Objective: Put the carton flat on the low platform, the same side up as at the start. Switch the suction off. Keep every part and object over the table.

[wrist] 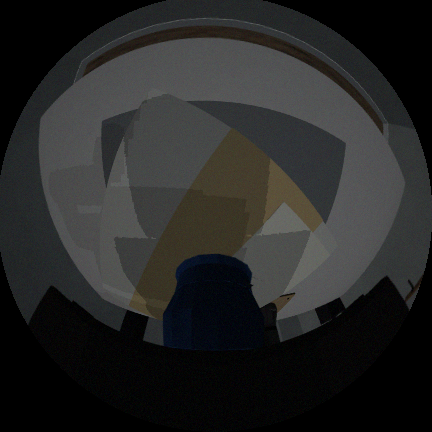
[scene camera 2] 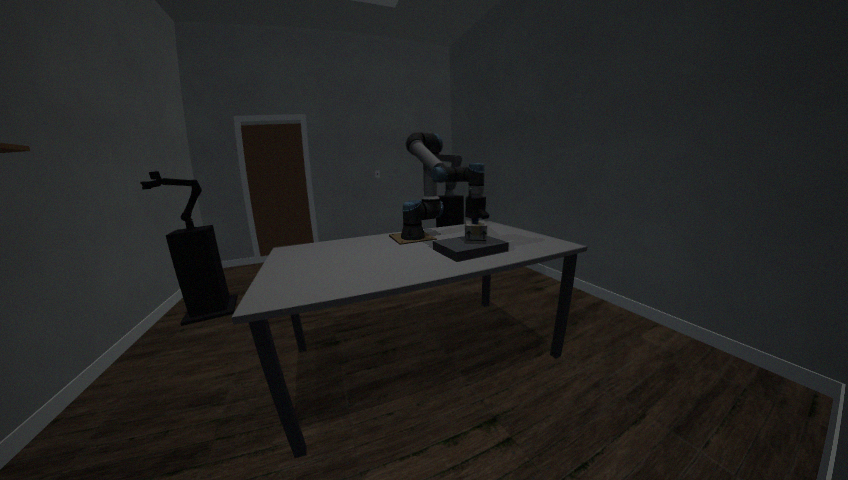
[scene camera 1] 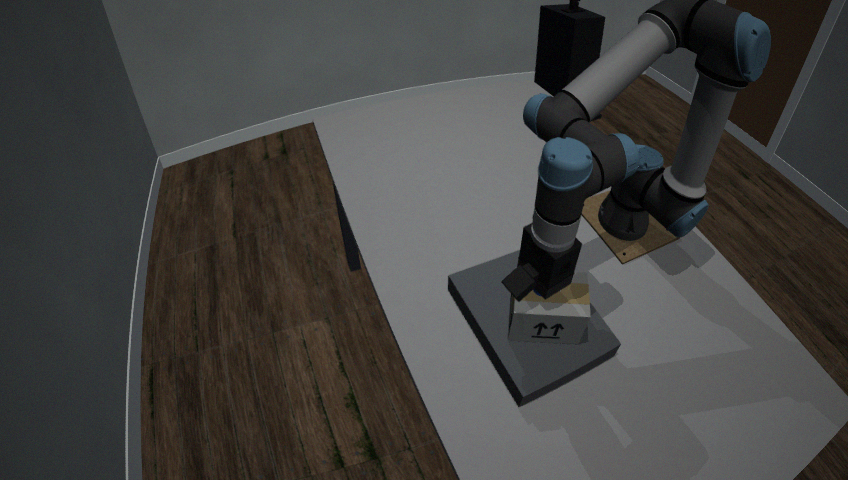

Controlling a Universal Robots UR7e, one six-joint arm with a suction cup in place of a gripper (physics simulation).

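Pixels of known places: end effector, tool point: [wrist: 215, 259] [scene camera 2: 474, 226]; arm's base, origin of the base link: [scene camera 2: 412, 237] [scene camera 1: 622, 220].
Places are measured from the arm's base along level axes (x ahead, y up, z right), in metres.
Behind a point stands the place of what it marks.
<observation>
The carton [scene camera 1: 526, 325] {x 0.499, y 0.096, z -0.145 m} [scene camera 2: 475, 230] {x 0.484, y 0.110, z -0.083 m} [wrist: 170, 155] is a pale box with a tan tape strip across its top. Its front face shows two arrows pointing up. It looks level, and it is on or very slightly above the dark grey low platform [scene camera 1: 535, 371] {x 0.516, y 0.038, z -0.213 m} [scene camera 2: 457, 248] {x 0.482, y 0.038, z 0.032 m} [wrist: 310, 155] {x 0.495, y 0.038, z 0.000 m}; I cannot tell whether its underside touches. The carton is turned relative to the platform's edges, and its footprint looks inside them. My gripper [scene camera 1: 539, 292] {x 0.447, y 0.122, z -0.114 m} [scene camera 2: 475, 221] [wrist: 213, 290], a blue suction cup, is on the carton's top and holds it. The cup's rim is partly hidden in scene camera 1.
The white table [scene camera 1: 404, 231] {x 0.515, y -0.010, z 0.280 m} [scene camera 2: 351, 270] {x 0.327, y -0.010, z 0.509 m} carries the platform and the arm's wooden base plate [scene camera 1: 629, 251] {x 0.073, y -0.002, z -0.088 m} [scene camera 2: 395, 239] {x -0.035, y -0.005, z 0.108 m}, which is behind the platform. A black pedestal [scene camera 1: 565, 50] [scene camera 2: 450, 209] stands beyond the table. Another black pedestal [scene camera 2: 199, 270] with a dark arm stands at the left.
</observation>
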